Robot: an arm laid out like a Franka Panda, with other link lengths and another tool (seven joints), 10 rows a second.
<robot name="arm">
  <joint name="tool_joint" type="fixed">
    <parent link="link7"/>
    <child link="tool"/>
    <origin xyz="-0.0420 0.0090 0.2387" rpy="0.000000 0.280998 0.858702"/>
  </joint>
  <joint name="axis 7" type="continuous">
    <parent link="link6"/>
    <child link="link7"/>
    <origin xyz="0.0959 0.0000 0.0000" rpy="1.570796 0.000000 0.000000"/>
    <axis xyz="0 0 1"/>
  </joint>
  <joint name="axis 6" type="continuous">
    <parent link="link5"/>
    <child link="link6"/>
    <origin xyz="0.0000 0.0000 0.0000" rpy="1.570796 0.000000 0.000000"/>
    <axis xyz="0 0 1"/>
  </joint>
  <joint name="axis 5" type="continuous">
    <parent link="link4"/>
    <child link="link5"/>
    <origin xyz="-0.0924 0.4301 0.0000" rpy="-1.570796 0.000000 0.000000"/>
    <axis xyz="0 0 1"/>
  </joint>
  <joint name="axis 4" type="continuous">
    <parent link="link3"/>
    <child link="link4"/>
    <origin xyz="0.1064 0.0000 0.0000" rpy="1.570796 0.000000 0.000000"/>
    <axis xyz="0 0 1"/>
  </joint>
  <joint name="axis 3" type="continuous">
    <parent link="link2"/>
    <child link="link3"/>
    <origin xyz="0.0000 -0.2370 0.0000" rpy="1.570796 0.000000 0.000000"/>
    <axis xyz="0 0 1"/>
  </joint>
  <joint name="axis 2" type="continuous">
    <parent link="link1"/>
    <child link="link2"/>
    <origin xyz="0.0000 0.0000 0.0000" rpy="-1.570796 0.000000 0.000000"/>
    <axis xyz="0 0 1"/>
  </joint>
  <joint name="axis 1" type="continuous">
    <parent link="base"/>
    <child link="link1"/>
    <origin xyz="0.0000 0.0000 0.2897" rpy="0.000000 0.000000 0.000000"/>
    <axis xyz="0 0 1"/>
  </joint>
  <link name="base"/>
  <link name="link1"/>
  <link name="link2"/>
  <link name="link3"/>
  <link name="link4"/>
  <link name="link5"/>
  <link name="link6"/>
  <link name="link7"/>
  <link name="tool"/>
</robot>
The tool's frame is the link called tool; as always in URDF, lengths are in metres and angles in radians. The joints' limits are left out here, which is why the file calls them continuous.
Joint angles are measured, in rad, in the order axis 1, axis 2, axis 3, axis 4, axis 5, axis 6, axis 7. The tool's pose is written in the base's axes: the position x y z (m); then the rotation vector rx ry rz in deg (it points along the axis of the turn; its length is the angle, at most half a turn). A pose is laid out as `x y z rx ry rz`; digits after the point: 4 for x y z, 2 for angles.
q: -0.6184 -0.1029 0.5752 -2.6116 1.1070 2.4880 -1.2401
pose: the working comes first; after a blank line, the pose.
Where each joint sits with the arm in this pose, in the base's axes (m; each line is computed from the numbers above, not from the rounded line before):
axis 1: 0.0000 0.0000 0.2897
axis 2: 0.0000 0.0000 0.2897
axis 3: -0.0198 0.0141 0.5254
axis 4: 0.0861 0.0098 0.5346
axis 5: 0.4090 -0.0216 0.2376
axis 6: 0.4090 -0.0216 0.2376
axis 7: 0.4673 -0.0939 0.2135
the tool: 0.4941 0.0073 -0.0053

0.4941 0.0073 -0.0053 -141.14 48.71 -29.00
